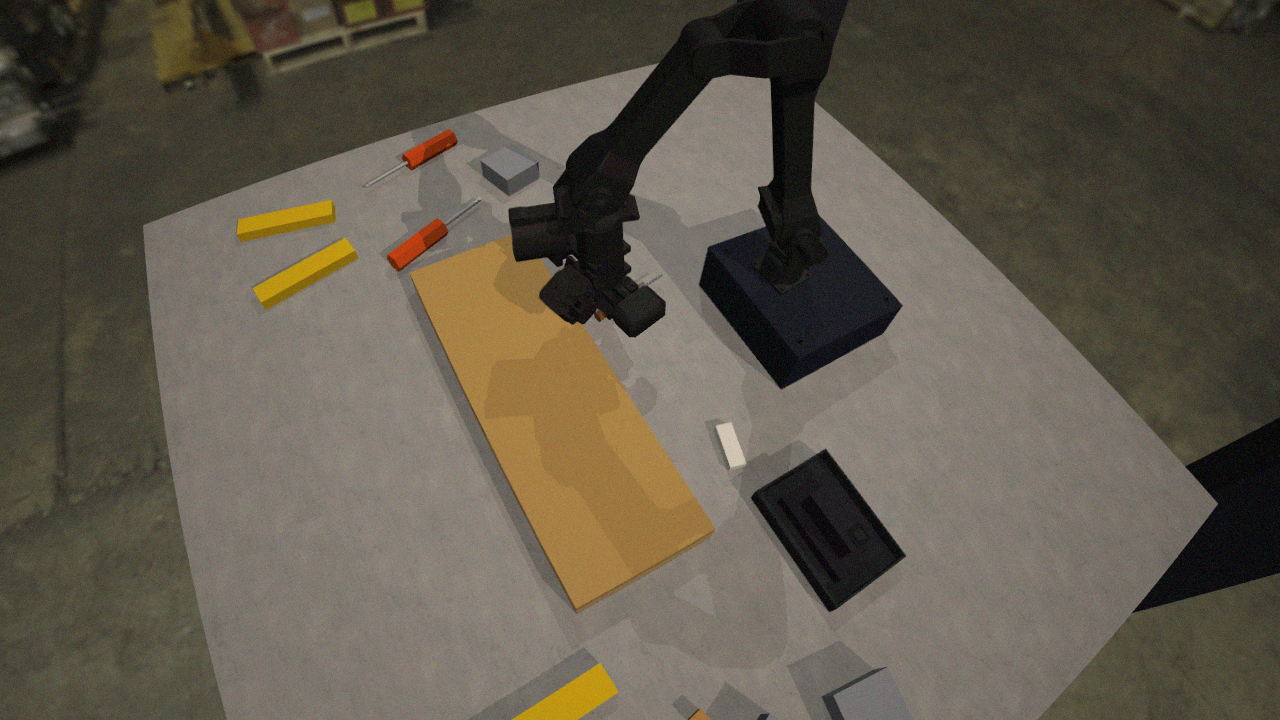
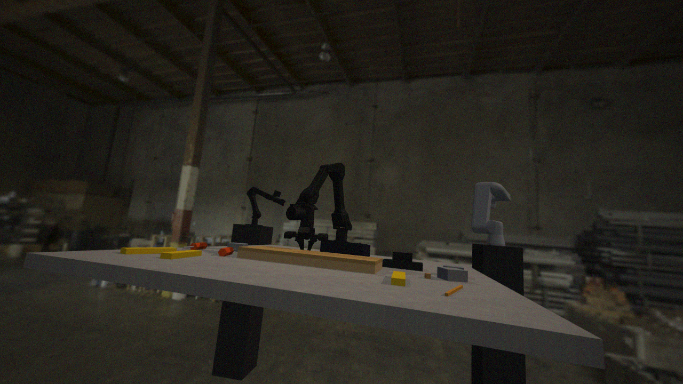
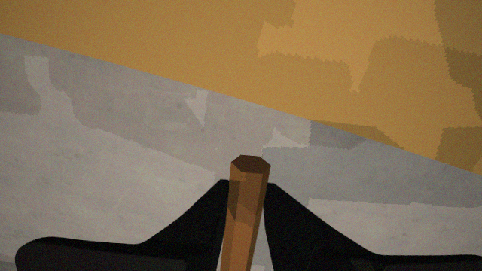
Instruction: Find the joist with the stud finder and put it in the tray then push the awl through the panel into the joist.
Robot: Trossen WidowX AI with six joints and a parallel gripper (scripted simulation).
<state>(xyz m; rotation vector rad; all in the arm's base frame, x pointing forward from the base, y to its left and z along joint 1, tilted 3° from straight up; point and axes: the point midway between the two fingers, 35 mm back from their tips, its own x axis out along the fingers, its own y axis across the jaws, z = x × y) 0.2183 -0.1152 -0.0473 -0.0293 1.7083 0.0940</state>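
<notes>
Now: the awl 6 cm behind my gripper tip and 1 cm above it. Round my gripper tip: small white block 1 cm behind, 26 cm to the left, 1 cm below; then tray 4 cm behind, 42 cm to the left; then stud finder 4 cm behind, 43 cm to the left, 4 cm above.
</notes>
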